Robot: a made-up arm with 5 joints. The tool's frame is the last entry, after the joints. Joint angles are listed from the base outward. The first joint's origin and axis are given. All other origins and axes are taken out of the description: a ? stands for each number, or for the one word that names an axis. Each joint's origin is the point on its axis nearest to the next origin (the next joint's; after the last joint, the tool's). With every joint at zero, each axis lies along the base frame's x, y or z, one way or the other. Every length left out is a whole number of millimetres.
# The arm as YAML. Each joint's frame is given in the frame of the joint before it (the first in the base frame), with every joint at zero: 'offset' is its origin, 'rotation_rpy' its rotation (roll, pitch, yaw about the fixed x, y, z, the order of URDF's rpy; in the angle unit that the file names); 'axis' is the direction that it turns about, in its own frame. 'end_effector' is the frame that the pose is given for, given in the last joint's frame.
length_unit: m
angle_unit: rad
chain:
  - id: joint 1
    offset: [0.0, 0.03, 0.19]
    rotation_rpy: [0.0, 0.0, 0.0]
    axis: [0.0, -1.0, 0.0]
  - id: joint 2
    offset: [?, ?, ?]
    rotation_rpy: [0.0, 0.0, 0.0]
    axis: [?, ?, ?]
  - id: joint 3
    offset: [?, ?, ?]
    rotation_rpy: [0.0, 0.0, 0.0]
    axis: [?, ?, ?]
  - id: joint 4
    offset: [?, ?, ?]
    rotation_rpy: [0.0, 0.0, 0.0]
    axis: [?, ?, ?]
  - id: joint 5
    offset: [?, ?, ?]
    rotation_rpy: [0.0, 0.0, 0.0]
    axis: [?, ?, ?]
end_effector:
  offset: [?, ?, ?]
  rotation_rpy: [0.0, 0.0, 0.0]
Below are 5 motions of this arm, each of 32 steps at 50 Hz.
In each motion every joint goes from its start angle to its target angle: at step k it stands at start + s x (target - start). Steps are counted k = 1, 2, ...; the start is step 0. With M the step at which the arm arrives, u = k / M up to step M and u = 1 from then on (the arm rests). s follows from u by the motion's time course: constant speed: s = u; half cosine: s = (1 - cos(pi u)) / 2; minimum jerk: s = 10 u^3 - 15 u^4 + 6 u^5.
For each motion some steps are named. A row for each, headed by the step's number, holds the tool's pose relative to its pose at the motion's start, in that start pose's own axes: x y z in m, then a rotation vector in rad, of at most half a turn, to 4 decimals.
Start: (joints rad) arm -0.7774 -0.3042 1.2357 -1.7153 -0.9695
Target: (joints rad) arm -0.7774 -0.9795 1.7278 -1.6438 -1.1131
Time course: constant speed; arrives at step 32
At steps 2, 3, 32:
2: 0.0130 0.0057 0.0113 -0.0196 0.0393 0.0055
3: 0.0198 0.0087 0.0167 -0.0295 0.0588 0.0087
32: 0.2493 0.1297 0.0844 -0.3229 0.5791 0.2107

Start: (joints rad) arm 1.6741 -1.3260 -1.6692 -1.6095 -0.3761
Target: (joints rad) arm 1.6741 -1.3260 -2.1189 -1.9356 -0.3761
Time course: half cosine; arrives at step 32
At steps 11, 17, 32:
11: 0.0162 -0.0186 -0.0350 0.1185 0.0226 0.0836
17: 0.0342 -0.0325 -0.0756 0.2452 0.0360 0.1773
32: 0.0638 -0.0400 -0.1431 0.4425 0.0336 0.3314

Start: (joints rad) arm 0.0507 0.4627 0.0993 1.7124 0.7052
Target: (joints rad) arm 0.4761 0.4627 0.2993 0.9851 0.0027
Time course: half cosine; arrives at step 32
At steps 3, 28, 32:
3: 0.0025 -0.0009 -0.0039 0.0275 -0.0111 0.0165
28: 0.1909 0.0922 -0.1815 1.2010 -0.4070 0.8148
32: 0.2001 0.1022 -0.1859 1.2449 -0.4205 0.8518

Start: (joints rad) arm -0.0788 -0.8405 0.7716 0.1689 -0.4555
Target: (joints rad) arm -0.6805 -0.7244 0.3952 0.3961 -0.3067
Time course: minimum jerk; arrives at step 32
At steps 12, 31, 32:
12: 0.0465 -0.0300 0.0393 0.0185 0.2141 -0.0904
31: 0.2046 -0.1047 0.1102 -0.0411 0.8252 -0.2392
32: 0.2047 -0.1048 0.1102 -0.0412 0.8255 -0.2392

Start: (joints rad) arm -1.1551 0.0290 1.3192 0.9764 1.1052
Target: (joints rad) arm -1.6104 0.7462 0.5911 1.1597 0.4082
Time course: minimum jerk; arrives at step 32
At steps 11, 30, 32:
11: 0.0441 0.0042 0.0245 -0.0443 0.2621 0.0516
30: 0.1533 0.0294 0.1009 -0.2452 1.1352 -0.0850
32: 0.1535 0.0295 0.1012 -0.2460 1.1375 -0.0861

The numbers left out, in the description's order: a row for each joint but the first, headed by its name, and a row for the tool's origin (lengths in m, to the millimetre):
joint 2: xyz -0.52 0.0 -0.09, axis 1.0 0.0 0.0
joint 3: xyz 0.0 -0.03 0.01, axis 0.0 -1.0 0.0
joint 4: xyz 0.14 0.0 -0.09, axis 0.0 0.0 -1.0
joint 5: xyz -0.07 -0.09 0.0, axis -1.0 0.0 0.0
tool: xyz 0.0 -0.05 0.13

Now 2 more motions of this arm.
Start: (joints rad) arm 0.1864 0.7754 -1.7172 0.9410 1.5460
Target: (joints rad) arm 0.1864 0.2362 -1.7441 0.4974 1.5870
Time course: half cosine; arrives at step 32
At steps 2, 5, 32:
2: 0.0005 0.0000 -0.0004 -0.0002 0.0009 0.0007
5: 0.0027 0.0002 -0.0027 -0.0009 0.0054 0.0046
32: 0.0311 0.0053 -0.0531 0.0058 0.0894 0.0750

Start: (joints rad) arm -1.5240 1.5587 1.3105 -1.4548 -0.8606
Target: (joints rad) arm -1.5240 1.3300 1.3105 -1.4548 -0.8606
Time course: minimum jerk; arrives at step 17
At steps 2, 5, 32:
2: 0.0011 -0.0001 0.0003 -0.0001 0.0028 0.0014
5: 0.0125 -0.0009 0.0027 -0.0011 0.0320 0.0155
32: 0.0817 -0.0024 0.0105 -0.0068 0.2057 0.0998

